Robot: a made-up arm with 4 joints.
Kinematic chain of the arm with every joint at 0, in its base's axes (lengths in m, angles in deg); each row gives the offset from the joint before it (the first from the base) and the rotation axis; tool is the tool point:
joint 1: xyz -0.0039 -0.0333 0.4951 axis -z
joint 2: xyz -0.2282 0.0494 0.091 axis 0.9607 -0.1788 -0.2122
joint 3: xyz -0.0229 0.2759 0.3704 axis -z
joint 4: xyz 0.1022 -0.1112 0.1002 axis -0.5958 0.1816 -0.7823
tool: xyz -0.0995 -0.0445 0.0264
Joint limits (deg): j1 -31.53..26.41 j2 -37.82..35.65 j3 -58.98..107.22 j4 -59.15..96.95
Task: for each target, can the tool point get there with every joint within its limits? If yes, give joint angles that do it. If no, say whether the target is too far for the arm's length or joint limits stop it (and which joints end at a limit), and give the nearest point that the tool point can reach.
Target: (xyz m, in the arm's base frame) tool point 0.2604 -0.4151 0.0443
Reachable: no: joint limits stop it (at a limit: joint 1, joint 2, joint 4) | nearest point -0.1320 -0.2820 0.9821 | short by 1.025 m
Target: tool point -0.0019 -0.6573 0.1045
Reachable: no: joint limits stop it (at a limit: joint 1, joint 2, joint 4) | nearest point -0.1939 -0.3174 0.9713 | short by 0.951 m
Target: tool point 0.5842 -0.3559 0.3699
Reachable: no: joint limits stop it (at a limit: joint 1, joint 2, joint 4) | nearest point -0.0829 -0.2307 1.0062 | short by 0.930 m
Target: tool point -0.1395 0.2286 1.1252
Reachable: yes | joints 19.84 8.08 -31.67 49.27
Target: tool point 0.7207 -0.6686 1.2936
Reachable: no: too far | nearest point -0.0715 -0.2027 1.0484 | short by 0.951 m
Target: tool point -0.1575 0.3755 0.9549
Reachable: yes | joints 4.67 -30.17 -15.44 -5.74
